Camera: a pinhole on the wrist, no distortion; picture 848 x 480 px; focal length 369.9 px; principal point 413.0 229.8 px. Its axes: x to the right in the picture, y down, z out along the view. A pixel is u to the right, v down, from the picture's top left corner.
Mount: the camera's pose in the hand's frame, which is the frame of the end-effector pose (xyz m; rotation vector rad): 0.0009 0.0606 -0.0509 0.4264 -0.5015 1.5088
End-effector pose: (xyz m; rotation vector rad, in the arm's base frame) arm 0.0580 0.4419 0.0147 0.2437 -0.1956 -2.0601
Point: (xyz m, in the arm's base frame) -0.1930 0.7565 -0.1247
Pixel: outside the picture
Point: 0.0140 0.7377 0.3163
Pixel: 473 454
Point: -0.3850 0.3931 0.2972
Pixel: 384 58
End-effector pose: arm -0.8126 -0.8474 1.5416 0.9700 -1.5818 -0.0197
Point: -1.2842 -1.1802 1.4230
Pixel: 606 169
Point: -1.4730 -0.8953 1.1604
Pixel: 721 423
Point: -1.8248 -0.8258 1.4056
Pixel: outside the picture
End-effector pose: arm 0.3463 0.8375 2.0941 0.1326 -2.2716 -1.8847
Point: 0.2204 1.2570 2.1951
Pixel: 821 149
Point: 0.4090 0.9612 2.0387
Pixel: 453 385
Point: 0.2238 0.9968 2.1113
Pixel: 622 38
